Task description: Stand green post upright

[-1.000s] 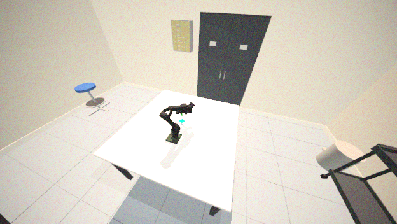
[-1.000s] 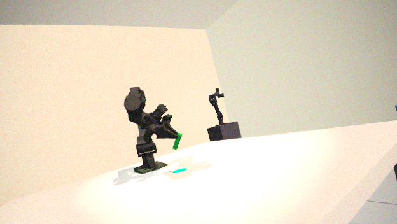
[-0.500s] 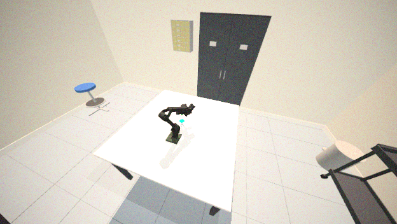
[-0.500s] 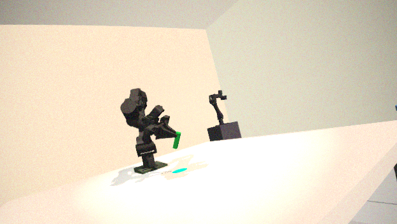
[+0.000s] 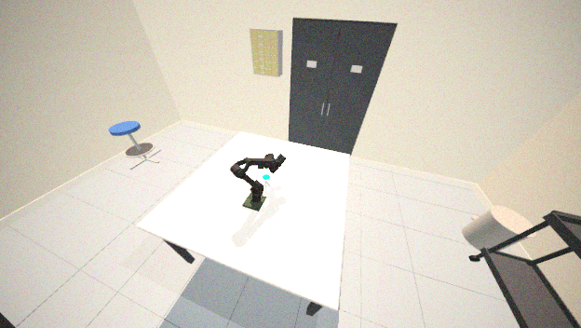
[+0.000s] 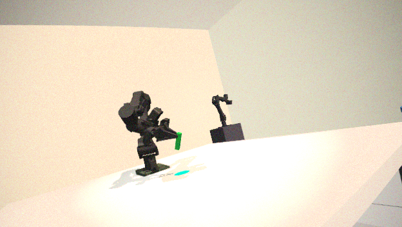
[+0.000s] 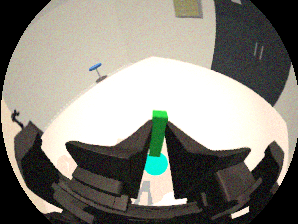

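Right now the cyan circle is 140 mm below my gripper tip, 30 mm behind it and 10 mm to the right of it. From my gripper tip the other things lie so: green post: 20 mm below, 10 mm behind.
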